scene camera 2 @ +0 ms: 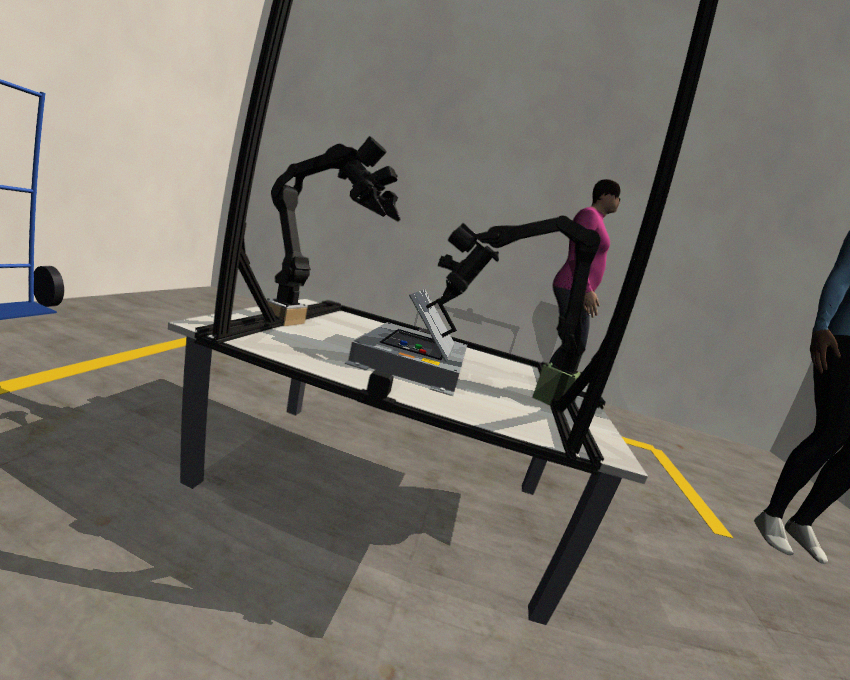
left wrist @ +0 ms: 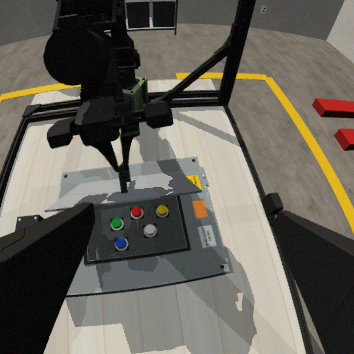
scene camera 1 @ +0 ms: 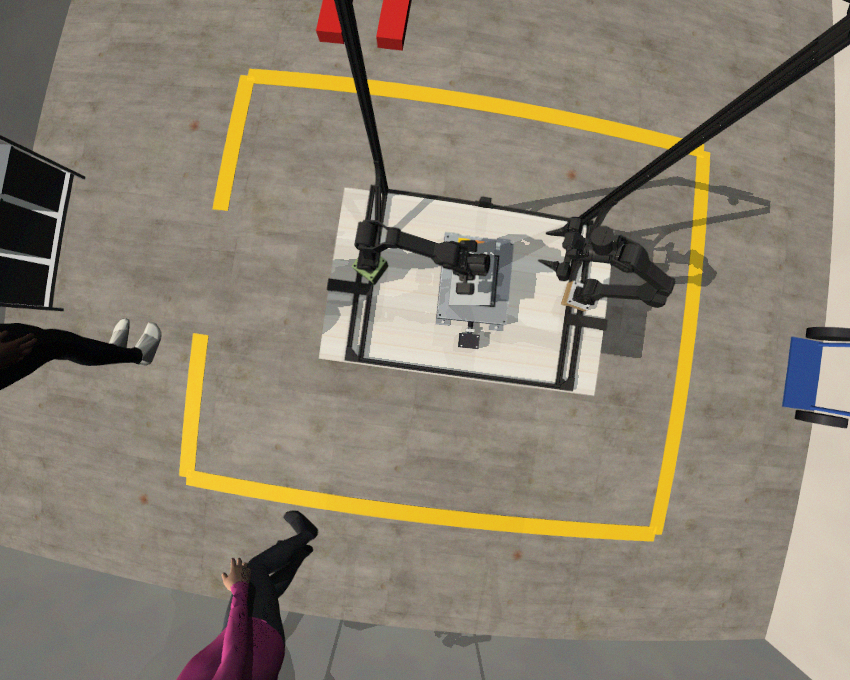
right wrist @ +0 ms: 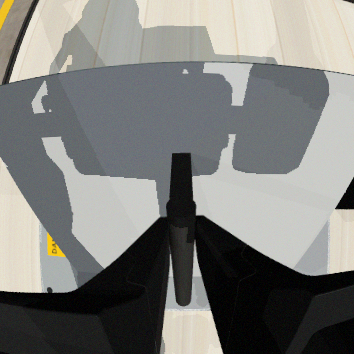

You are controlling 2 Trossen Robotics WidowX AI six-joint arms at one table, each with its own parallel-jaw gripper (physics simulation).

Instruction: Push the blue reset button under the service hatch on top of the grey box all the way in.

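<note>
The grey box (scene camera 2: 404, 368) (left wrist: 145, 281) lies on the table. Its service hatch (scene camera 2: 425, 316) (left wrist: 155, 189) (right wrist: 125, 200) stands tilted up, uncovering a dark panel. The blue button (left wrist: 121, 243) (scene camera 2: 403, 343) sits in a silver ring at the panel's near left corner in the left wrist view; how deep it sits is too small to tell. My right gripper (right wrist: 180, 224) (left wrist: 121, 169) (scene camera 2: 447, 299) is shut on the black hatch handle (right wrist: 181, 180) (scene camera 2: 448, 319). My left gripper (scene camera 1: 545, 248) (scene camera 2: 389, 214) (left wrist: 187, 216) is open and empty, high above the table, away from the box.
Green (left wrist: 116, 223), red (left wrist: 136, 211), yellow (left wrist: 162, 210) and white (left wrist: 150, 230) buttons share the panel with the blue one. The raised hatch and right arm stand behind them in the left wrist view. Black frame posts (scene camera 2: 244, 170) (scene camera 2: 655, 191) rise at the table's sides.
</note>
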